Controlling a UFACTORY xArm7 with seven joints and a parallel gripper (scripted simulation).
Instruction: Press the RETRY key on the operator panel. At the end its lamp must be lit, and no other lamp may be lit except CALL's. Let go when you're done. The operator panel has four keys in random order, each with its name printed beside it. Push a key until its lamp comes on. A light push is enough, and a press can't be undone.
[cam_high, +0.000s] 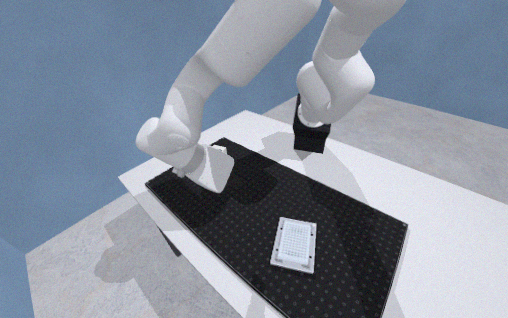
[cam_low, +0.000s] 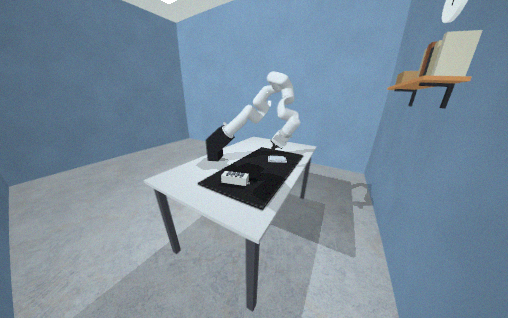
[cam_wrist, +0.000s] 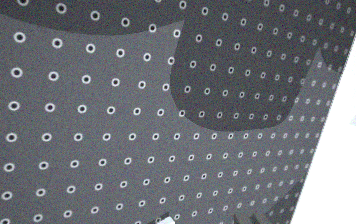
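The operator panel lies 29 cm to the right of my hand, 14 cm below it and 14 cm behind it. The rest, counted from my hand: white well plate 20 cm to the left, 16 cm below, 3 cm behind.
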